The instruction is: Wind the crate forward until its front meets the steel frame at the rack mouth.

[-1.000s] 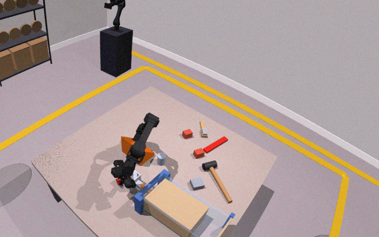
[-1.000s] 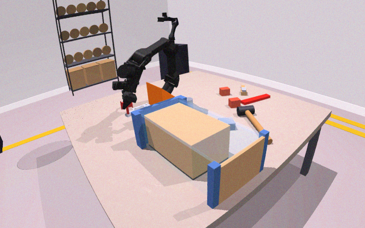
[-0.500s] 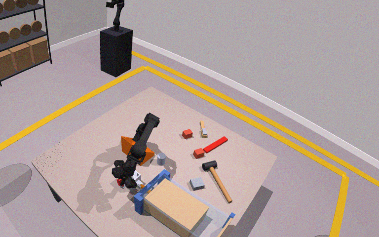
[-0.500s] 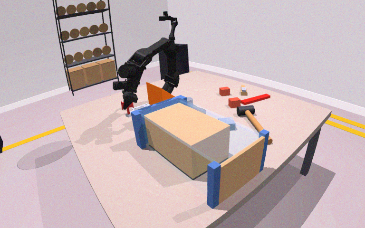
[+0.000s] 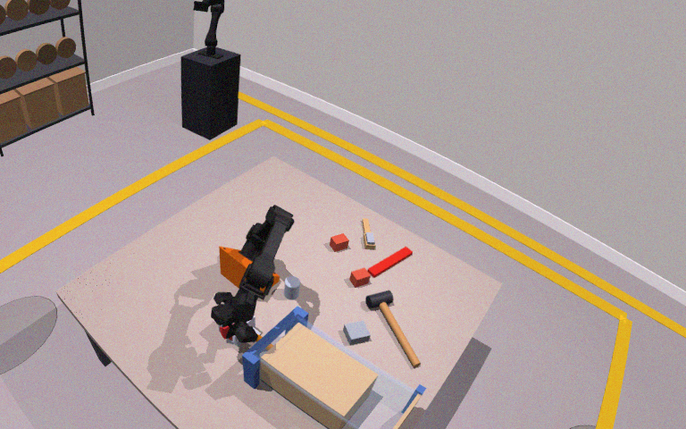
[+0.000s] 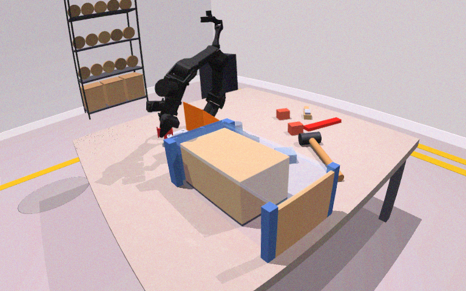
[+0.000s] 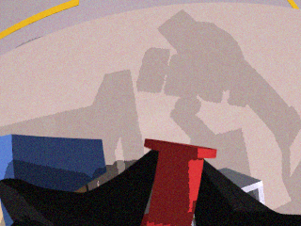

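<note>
My gripper tip is 5 cm to the right of the winch handle, 3 cm above it and 1 cm past it. From my gripper tip the other things lie so: red knob 2 cm to the left, 1 cm ahead; then grey hand winch 10 cm to the left, 10 cm below, 6 cm behind; then blue steel frame 12 cm ahead, 9 cm to the left, 3 cm below.
</note>
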